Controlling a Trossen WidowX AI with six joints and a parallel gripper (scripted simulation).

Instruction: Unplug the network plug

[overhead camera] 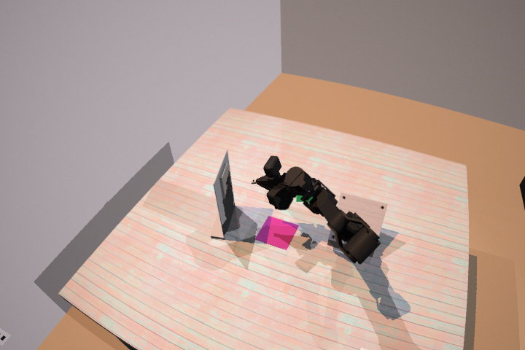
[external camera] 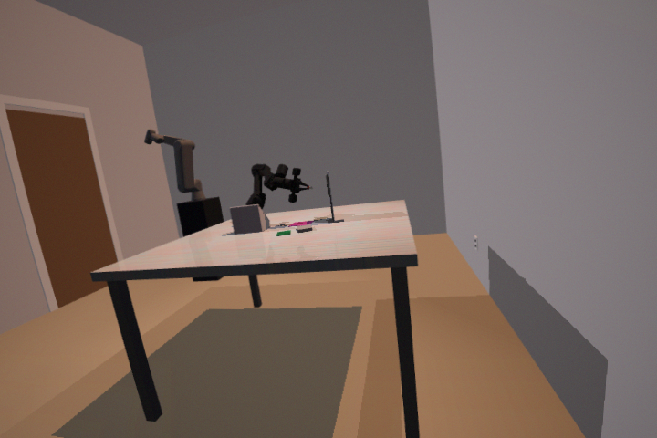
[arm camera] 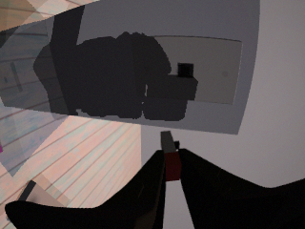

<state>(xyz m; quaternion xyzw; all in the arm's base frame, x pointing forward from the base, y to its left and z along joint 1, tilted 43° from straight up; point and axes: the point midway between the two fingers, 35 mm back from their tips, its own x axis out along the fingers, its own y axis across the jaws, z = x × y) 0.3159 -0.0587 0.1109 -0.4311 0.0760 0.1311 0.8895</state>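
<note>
Now: gripper tip 200 mm above the magenta marked square, 80 mm past it and 20 mm to the right of it. From my gripper tip the other things lie so: red network plug (right at my gripper tip); grey upright panel (110 mm ahead, 70 mm below, 50 mm to the left); green patch (200 mm to the right, 200 mm below, 100 mm behind).
</note>
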